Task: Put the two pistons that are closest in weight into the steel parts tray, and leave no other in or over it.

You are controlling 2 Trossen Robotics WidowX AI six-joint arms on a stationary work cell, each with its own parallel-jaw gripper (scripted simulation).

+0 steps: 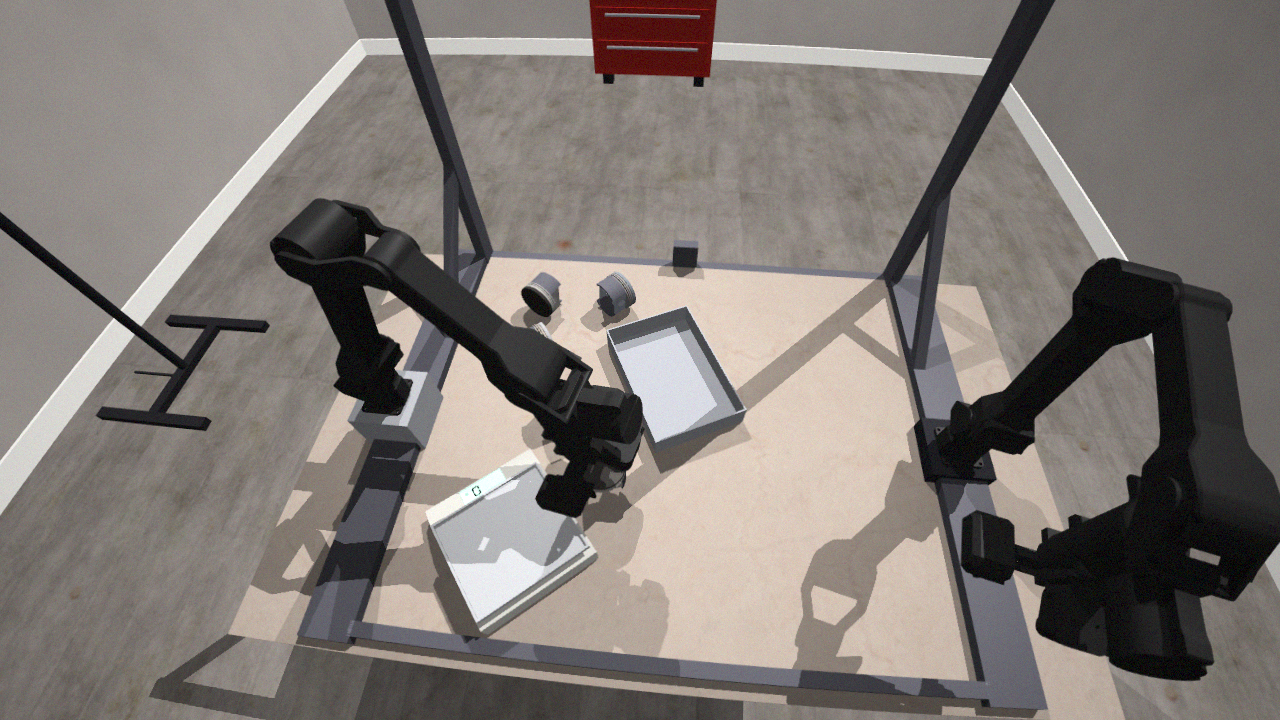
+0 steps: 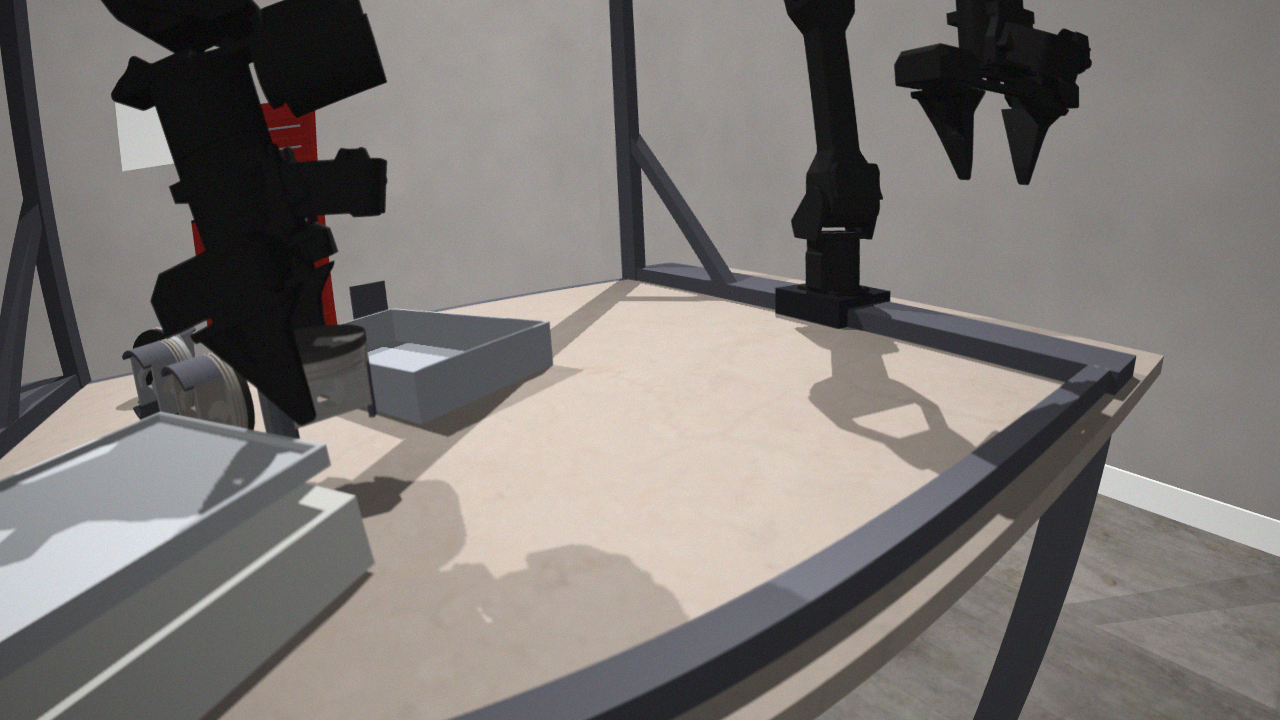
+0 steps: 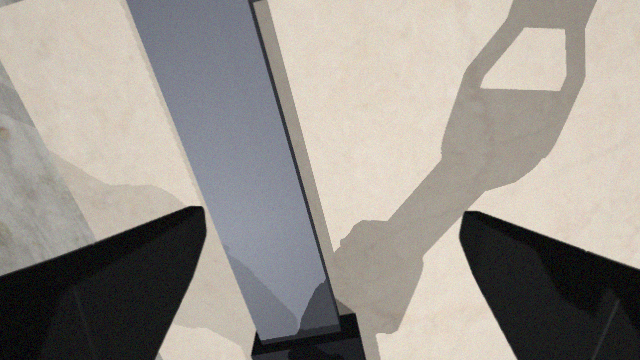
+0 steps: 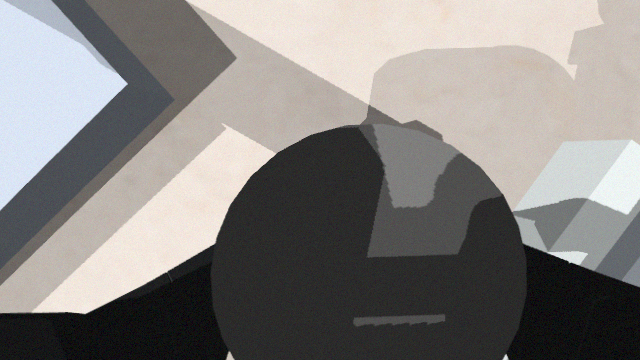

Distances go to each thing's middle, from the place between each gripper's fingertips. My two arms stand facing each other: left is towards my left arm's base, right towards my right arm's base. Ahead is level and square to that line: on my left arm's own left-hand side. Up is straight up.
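Scale pan [image 2: 94, 525]: my right hand is 110 mm short of it, 110 mm to the left of it and 30 mm above it. Counted from my right hand, the scale [image 2: 190, 637] is 100 mm ahead, 120 mm to the right and 50 mm below; the steel parts tray [image 2: 507, 350] is 200 mm behind, 100 mm to the left and 80 mm below.
Distances from my left hand: steel parts tray, 35 cm behind, 40 cm to the right, 19 cm below; scale pan, 4 cm behind, 61 cm to the right, 15 cm below; scale, 5 cm behind, 62 cm to the right, 16 cm below.
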